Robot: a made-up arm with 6 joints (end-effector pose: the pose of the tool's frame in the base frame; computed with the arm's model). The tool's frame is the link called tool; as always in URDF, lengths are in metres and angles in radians.
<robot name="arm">
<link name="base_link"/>
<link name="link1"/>
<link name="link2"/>
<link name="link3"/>
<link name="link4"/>
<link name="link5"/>
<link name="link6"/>
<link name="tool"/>
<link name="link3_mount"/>
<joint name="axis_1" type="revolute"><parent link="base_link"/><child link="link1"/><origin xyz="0 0 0.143"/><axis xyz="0 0 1"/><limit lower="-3.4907" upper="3.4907" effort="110" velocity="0.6"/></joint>
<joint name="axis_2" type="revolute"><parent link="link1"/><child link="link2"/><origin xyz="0 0 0"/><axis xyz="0 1 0"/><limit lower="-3.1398" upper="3.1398" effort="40" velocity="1.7"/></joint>
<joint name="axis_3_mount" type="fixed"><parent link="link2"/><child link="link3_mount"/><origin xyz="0 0 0.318"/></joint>
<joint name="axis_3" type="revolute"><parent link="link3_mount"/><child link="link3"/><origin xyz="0 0 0.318"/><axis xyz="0 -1 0"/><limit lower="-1.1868" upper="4.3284" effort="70" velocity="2.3"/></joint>
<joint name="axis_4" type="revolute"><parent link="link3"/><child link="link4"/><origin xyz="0 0 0"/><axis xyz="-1 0 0"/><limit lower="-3.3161" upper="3.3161" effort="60" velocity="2.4"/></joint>
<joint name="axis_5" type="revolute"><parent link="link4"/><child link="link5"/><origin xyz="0.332 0 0"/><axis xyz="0 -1 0"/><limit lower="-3.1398" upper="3.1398" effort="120" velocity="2.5"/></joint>
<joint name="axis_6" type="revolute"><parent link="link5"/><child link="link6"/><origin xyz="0 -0.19 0"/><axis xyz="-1 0 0"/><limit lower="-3.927" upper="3.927" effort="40" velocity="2.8"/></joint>
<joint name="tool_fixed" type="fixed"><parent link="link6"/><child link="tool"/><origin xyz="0 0 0"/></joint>
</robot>
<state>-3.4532 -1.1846 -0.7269 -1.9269 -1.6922 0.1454</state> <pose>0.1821 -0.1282 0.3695 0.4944 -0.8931 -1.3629</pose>
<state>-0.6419 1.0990 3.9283 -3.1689 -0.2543 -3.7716</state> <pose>0.3131 0.0031 0.5291 -0.8341 -2.6255 0.8656</pose>
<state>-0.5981 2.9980 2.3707 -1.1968 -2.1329 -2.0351</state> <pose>0.1725 -0.2015 -0.8245 -1.4067 -1.5629 0.9804</pose>
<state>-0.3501 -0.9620 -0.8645 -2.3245 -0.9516 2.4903</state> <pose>-0.1224 0.1831 0.4012 -0.3174 -0.7462 0.3036</pose>
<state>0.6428 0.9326 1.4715 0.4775 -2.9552 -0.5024</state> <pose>0.7022 0.3151 0.7672 -0.3469 2.0272 -0.8062</pose>
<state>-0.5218 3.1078 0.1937 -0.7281 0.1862 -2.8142</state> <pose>-0.3572 0.0418 -0.4443 -0.3641 0.6746 2.5771</pose>
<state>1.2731 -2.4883 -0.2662 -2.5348 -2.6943 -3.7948</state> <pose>-0.2964 -0.4338 -0.0323 0.1964 1.6986 0.3475</pose>
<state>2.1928 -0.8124 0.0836 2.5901 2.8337 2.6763</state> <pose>0.0619 -0.3641 0.9018 -2.0195 1.1915 1.4637</pose>
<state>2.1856 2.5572 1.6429 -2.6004 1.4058 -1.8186</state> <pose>-0.4076 0.2949 -0.7102 2.1996 0.1346 -0.9088</pose>
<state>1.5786 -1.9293 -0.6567 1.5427 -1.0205 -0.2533</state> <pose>0.0106 -0.6795 0.2930 -0.0340 -0.5222 0.1838</pose>
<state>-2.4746 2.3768 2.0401 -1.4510 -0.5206 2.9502</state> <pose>-0.5573 -0.4099 -0.6036 -0.5487 1.3587 -1.3811</pose>
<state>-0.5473 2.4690 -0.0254 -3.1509 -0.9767 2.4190</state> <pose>0.2120 0.0933 -0.5561 0.9784 1.2797 -0.9832</pose>
